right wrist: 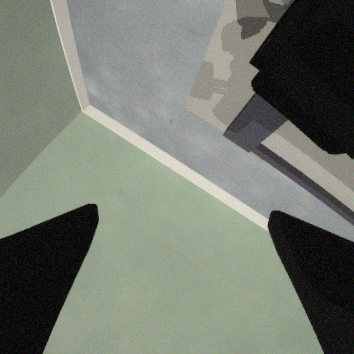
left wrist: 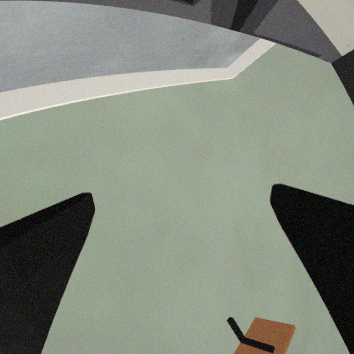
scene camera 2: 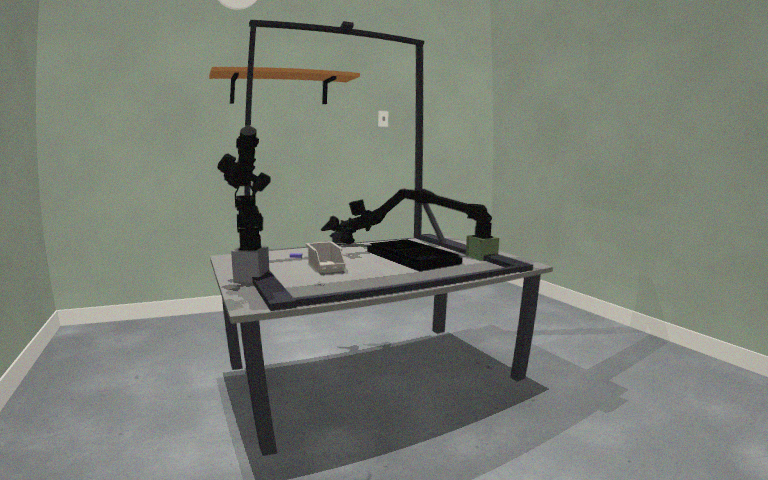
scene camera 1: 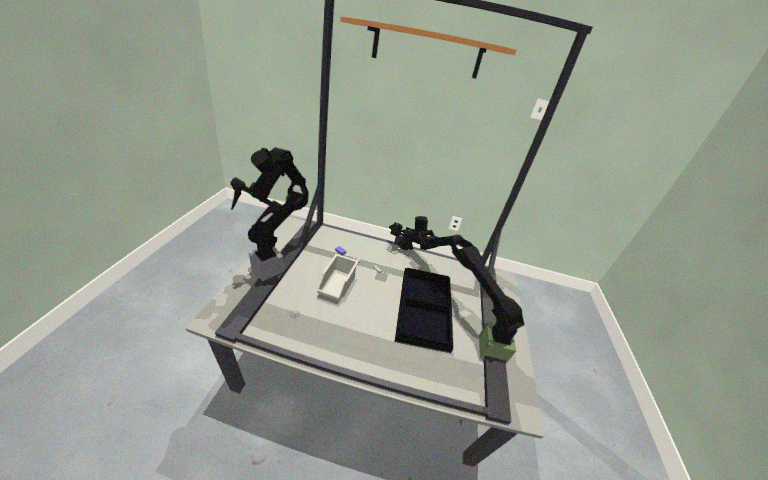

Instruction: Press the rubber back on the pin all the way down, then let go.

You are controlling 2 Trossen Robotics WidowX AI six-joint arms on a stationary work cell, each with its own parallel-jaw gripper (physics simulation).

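Frame: origin at the left arm's base, x down, y right, z back, level; metres.
Where they show: left gripper, fingertip midpoint: (left wrist: 182, 197) (scene camera 2: 325, 233); right gripper, fingertip midpoint: (right wrist: 185, 215) (scene camera 2: 242, 189) (scene camera 1: 243, 216); left arm's base, origin of the base link: (scene camera 2: 483, 236) (scene camera 1: 501, 335); right arm's base, origin of the base link: (right wrist: 349, 6) (scene camera 2: 249, 248) (scene camera 1: 265, 254).
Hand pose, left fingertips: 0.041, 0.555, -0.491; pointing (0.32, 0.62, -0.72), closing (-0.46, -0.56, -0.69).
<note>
Each offset is from my left fingertips to the centre of the thing, as dx, dy, dz. "*": to the spot under its first point.
The pin and its rubber back cannot be made out for certain. A small whitish piece @(+0.041, -0.288, -0.024) (scene camera 1: 377, 268) lies on the table right of the bin in scene camera 1; it is too small to identify. A small pale round piece @(* +0.041, -0.645, -0.253) (scene camera 1: 294, 314) (scene camera 2: 320, 284) lies nearer the front edge. My left gripper (scene camera 1: 395, 228) (scene camera 2: 329, 225) (left wrist: 182, 197) is open and empty, raised over the back of the table, with wall between its fingers in its wrist view. My right gripper (scene camera 1: 233, 198) (right wrist: 185, 215) is open and empty, raised at the left side, away from these pieces.
A beige open bin @(+0.009, -0.439, -0.159) (scene camera 1: 322, 294) (scene camera 2: 314, 266) stands left of centre. A small blue block @(+0.039, -0.234, -0.217) (scene camera 1: 340, 250) (scene camera 2: 295, 255) lies behind it. A black two-part tray @(+0.027, -0.437, +0.216) (scene camera 1: 400, 322) (scene camera 2: 416, 263) lies to the right. A dark frame (scene camera 1: 324, 113) (scene camera 2: 419, 130) rises around the table's back.
</note>
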